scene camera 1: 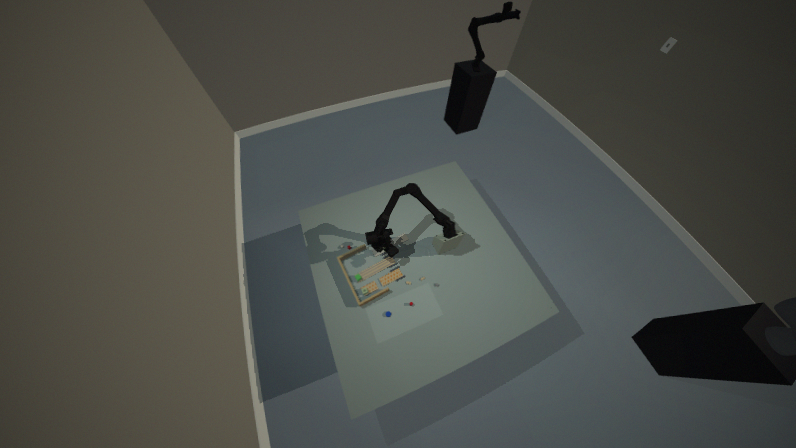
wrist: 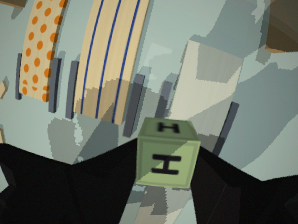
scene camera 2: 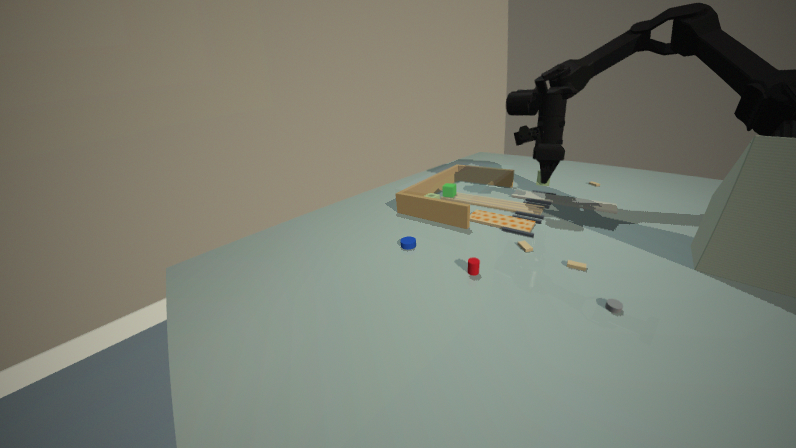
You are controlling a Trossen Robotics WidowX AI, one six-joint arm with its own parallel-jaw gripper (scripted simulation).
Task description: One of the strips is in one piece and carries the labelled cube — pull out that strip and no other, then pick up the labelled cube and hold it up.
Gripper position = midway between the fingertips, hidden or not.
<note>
The gripper (scene camera 2: 543,181) carries a pale green cube marked h (wrist: 167,150).
The gripper also shows in the wrist view (wrist: 165,147).
</note>
